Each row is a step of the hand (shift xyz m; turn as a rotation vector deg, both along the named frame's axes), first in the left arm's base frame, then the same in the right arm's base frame.
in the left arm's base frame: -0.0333 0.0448 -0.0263 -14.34 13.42 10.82
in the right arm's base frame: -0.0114 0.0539 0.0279 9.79 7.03 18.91
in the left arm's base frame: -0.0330 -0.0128 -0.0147 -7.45 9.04 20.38
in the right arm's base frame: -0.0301 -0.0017 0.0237 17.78 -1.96 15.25
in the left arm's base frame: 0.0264 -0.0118 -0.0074 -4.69 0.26 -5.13
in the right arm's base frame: -0.0018 -0.0081 -0.0287 -5.67 3.08 2.60
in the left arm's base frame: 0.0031 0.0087 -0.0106 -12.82 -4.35 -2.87
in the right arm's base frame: -0.0030 0.0126 -0.0054 -9.12 -1.55 10.29
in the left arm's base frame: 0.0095 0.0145 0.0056 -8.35 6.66 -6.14
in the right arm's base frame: 0.0150 0.0091 -0.0049 -4.72 9.33 6.52
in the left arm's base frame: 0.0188 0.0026 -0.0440 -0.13 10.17 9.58
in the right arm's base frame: -0.0267 0.0232 -0.0324 12.48 3.99 4.86
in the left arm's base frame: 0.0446 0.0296 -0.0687 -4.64 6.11 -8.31
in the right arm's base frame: -0.0236 0.0573 -0.0612 -5.33 9.72 2.25
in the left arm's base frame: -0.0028 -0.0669 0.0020 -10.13 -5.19 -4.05
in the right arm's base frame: -0.0319 -0.0586 -0.0059 -9.47 -1.84 7.27
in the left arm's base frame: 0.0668 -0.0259 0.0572 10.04 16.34 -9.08
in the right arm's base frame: 0.0574 -0.0550 -0.0456 4.45 18.05 -10.22
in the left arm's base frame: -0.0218 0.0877 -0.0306 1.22 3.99 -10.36
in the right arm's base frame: 0.0103 0.0924 0.0216 -5.82 8.56 -4.19
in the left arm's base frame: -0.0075 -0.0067 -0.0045 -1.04 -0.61 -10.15
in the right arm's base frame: -0.0096 -0.0031 0.0045 -8.72 4.62 -2.65
